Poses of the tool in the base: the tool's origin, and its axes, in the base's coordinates. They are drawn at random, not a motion.
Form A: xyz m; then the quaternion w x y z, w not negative.
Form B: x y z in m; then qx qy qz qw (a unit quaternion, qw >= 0). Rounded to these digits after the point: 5 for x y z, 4 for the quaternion.
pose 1, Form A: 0.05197 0.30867 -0.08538 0.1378 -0.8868 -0.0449 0.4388
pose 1, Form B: 0.05197 0.30867 -0.08538 -0.8868 -0.0449 0.4388 0.1378
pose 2, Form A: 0.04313 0.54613 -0.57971 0.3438 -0.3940 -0.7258 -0.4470
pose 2, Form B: 0.04313 0.54613 -0.57971 -0.3940 -0.7258 -0.4470 0.3438
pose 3, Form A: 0.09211 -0.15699 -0.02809 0.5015 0.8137 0.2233 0.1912
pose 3, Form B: 0.09211 -0.15699 -0.02809 0.8137 0.2233 0.1912 0.5015
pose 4, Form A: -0.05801 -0.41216 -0.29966 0.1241 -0.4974 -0.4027 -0.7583
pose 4, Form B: -0.05801 -0.41216 -0.29966 -0.4974 -0.4027 -0.7583 0.1241
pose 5, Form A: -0.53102 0.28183 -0.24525 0.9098 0.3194 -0.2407 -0.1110
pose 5, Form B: -0.53102 0.28183 -0.24525 0.3194 -0.2407 -0.1110 0.9098
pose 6, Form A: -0.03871 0.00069 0.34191 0.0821 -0.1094 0.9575 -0.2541
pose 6, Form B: -0.03871 0.00069 0.34191 -0.1094 0.9575 -0.2541 0.0821
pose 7, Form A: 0.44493 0.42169 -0.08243 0.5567 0.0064 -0.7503 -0.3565
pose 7, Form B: 0.44493 0.42169 -0.08243 0.0064 -0.7503 -0.3565 0.5567
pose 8, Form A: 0.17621 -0.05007 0.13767 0.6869 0.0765 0.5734 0.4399
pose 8, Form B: 0.17621 -0.05007 0.13767 0.0765 0.5734 0.4399 0.6869
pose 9, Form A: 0.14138 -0.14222 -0.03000 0.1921 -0.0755 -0.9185 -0.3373
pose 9, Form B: 0.14138 -0.14222 -0.03000 -0.0755 -0.9185 -0.3373 0.1921
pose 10, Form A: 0.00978 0.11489 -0.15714 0.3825 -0.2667 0.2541 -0.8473
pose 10, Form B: 0.00978 0.11489 -0.15714 -0.2667 0.2541 -0.8473 0.3825
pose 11, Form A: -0.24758 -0.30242 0.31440 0.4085 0.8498 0.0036 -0.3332
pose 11, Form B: -0.24758 -0.30242 0.31440 0.8498 0.0036 -0.3332 0.4085
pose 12, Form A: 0.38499 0.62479 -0.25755 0.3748 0.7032 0.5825 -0.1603
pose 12, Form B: 0.38499 0.62479 -0.25755 0.7032 0.5825 -0.1603 0.3748
